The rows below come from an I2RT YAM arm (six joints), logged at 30 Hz.
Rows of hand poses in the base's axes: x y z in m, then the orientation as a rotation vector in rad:
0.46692, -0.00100, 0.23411, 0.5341, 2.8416, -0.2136
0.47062, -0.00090, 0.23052, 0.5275, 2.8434, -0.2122
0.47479, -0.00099, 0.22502, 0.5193, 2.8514, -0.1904
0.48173, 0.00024, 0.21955, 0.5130, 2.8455, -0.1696
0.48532, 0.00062, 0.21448, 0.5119, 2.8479, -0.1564
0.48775, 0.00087, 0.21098, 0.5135, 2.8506, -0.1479
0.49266, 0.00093, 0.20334, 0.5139, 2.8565, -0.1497
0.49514, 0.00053, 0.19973, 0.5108, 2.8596, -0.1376
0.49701, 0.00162, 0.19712, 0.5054, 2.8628, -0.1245
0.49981, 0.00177, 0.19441, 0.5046, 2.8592, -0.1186
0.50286, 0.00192, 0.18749, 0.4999, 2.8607, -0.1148
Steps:
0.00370, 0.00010, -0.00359, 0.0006, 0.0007, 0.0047
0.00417, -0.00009, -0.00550, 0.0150, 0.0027, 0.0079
0.00694, 0.00123, -0.00547, 0.0118, -0.0101, 0.0057
0.00359, 0.00038, -0.00507, 0.0091, -0.0001, 0.0021
0.00243, 0.00025, -0.00350, 0.0063, 0.0014, -0.0002
0.00491, 0.00006, -0.00764, 0.0000, 0.0061, 0.0000
0.00248, -0.00040, -0.00361, 0.0082, 0.0006, 0.0033
0.00187, 0.00109, -0.00261, 0.0087, 0.0003, 0.0050
0.00280, 0.00015, -0.00271, 0.0031, -0.0045, 0.0007
0.00305, 0.00015, -0.00692, 0.0023, 0.0003, 0.0036

